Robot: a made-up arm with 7 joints.
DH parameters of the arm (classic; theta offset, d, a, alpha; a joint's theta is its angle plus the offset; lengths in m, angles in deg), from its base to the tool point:
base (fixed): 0 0 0 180
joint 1: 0 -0.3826 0 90
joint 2: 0 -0.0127 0 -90
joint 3: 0 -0.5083 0 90
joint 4: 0 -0.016 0 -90
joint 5: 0 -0.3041 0 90
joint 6: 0 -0.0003 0 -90
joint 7: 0 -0.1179 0 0
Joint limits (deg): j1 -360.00..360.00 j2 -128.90..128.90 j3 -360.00..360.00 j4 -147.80..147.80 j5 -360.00..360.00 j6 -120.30..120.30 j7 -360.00..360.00
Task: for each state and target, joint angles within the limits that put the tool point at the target. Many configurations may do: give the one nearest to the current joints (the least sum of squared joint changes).
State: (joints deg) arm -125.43 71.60 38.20 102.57 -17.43 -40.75 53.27
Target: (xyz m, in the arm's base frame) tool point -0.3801 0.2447 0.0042
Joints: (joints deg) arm -158.26 88.24 6.19 110.59 -12.25 -36.36 53.27
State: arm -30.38 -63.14 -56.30 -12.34 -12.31 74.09 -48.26
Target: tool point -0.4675 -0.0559 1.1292
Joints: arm -12.58 -34.66 -55.63 -4.21 -10.17 58.36 -48.26
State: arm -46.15 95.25 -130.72 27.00 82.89 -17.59 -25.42
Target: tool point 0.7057 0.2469 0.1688
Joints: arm -3.10 128.90 -134.18 62.86 88.82 -34.05 -25.42
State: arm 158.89 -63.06 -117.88 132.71 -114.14 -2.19 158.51
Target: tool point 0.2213 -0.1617 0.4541
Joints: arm 159.57 -53.47 -105.35 143.91 -114.21 -9.00 158.51
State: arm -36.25 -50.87 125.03 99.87 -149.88 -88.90 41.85
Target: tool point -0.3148 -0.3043 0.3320
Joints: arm -24.32 -60.56 134.95 104.81 -147.39 -89.40 41.85
